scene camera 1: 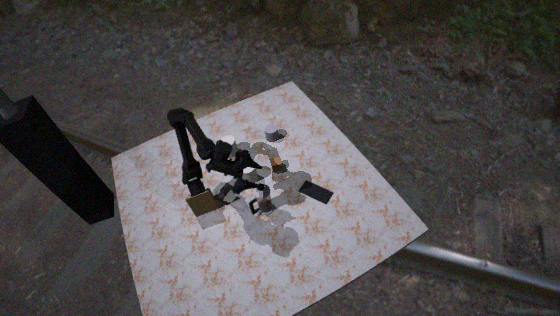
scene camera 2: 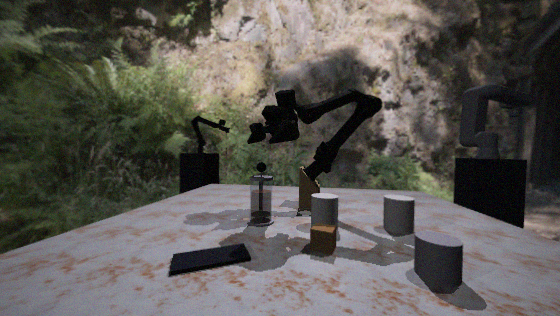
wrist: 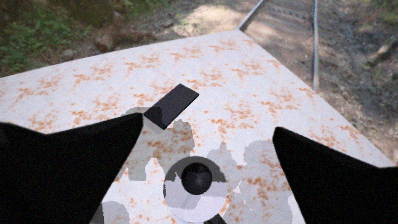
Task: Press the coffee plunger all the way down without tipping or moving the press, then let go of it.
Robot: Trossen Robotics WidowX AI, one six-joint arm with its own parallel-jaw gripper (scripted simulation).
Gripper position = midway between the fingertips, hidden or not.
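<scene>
My gripper (scene camera 2: 258, 142) is open and it's holding nothing; you can also find the gripper (scene camera 1: 260, 177) in that scene view, and the wrist view has the gripper (wrist: 208, 126) too. There's a glass coffee press (scene camera 2: 260, 186) here, plus a flat black slab (scene camera 2: 185, 262). I can see a brown cube (scene camera 2: 322, 236) as well, but the wrist view misses it, since it's hidden there by my gripper.
</scene>
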